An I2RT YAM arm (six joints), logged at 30 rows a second.
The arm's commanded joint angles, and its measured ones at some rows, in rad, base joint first. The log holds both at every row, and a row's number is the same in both.
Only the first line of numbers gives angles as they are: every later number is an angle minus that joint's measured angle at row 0.
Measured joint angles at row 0:
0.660 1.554 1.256 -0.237 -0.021 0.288
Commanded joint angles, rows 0 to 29:
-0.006 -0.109 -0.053 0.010 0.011 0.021
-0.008 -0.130 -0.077 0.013 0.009 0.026
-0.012 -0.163 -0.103 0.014 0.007 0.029
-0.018 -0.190 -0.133 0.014 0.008 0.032
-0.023 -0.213 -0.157 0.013 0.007 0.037
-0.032 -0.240 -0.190 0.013 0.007 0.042
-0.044 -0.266 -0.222 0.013 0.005 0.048
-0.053 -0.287 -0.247 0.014 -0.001 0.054
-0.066 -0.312 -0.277 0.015 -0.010 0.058
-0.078 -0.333 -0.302 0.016 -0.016 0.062
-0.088 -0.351 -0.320 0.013 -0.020 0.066
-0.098 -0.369 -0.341 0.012 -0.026 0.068
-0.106 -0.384 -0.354 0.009 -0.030 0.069
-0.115 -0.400 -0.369 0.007 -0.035 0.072
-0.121 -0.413 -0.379 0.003 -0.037 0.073
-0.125 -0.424 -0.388 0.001 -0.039 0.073
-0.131 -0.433 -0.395 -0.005 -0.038 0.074
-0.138 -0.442 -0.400 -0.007 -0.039 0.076
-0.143 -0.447 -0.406 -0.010 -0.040 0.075
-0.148 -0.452 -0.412 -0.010 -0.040 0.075
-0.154 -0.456 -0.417 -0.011 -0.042 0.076
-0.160 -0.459 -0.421 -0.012 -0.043 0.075
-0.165 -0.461 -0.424 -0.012 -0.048 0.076
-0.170 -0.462 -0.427 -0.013 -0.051 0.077
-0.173 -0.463 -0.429 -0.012 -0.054 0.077
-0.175 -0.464 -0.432 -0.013 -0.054 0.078
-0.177 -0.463 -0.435 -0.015 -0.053 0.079
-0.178 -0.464 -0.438 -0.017 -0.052 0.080
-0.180 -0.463 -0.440 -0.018 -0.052 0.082
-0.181 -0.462 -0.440 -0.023 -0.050 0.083
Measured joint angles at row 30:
-0.176 -0.443 -0.436 0.001 -0.044 0.071
